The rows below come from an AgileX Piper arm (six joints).
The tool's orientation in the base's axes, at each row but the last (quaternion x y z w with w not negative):
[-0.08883 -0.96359 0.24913 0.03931]
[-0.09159 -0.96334 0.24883 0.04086]
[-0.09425 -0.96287 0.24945 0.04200]
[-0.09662 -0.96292 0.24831 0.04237]
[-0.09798 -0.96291 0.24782 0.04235]
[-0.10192 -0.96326 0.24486 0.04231]
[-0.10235 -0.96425 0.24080 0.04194]
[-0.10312 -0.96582 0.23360 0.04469]
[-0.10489 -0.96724 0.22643 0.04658]
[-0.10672 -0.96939 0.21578 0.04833]
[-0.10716 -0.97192 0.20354 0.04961]
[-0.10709 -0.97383 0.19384 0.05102]
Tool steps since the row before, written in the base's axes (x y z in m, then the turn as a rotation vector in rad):
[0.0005 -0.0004 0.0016 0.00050 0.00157 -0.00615]
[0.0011 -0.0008 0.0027 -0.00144 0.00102 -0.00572]
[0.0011 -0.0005 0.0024 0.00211 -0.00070 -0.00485]
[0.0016 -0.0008 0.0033 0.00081 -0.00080 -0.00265]
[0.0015 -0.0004 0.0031 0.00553 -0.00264 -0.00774]
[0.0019 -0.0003 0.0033 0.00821 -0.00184 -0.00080]
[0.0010 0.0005 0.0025 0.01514 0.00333 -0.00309]
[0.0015 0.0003 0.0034 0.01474 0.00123 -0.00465]
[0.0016 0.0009 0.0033 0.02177 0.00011 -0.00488]
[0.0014 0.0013 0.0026 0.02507 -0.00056 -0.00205]
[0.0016 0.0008 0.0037 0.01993 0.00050 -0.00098]
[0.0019 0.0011 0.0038 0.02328 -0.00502 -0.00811]
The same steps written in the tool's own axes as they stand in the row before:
[-0.0005 -0.0010 -0.0013 -0.00038 0.00442 0.00456]
[-0.0011 -0.0018 -0.0021 0.00142 0.00344 0.00469]
[-0.0011 -0.0014 -0.0020 -0.00237 0.00211 0.00429]
[-0.0016 -0.0020 -0.0027 -0.00105 0.00074 0.00258]
[-0.0014 -0.0016 -0.0027 -0.00621 0.00242 0.00728]
[-0.0018 -0.0015 -0.0030 -0.00843 0.00025 0.00047]
[-0.0008 -0.0006 -0.0026 -0.01414 0.00702 -0.00077]
[-0.0013 -0.0010 -0.0033 -0.01427 0.00584 0.00160]
[-0.0012 -0.0004 -0.0036 -0.02138 0.00624 0.00132]
[-0.0009 0.0003 -0.0031 -0.02461 0.00505 -0.00143]
[-0.0012 -0.0005 -0.0039 -0.01931 0.00459 -0.00209]
[-0.0014 -0.0001 -0.0042 -0.02424 0.00302 0.00602]

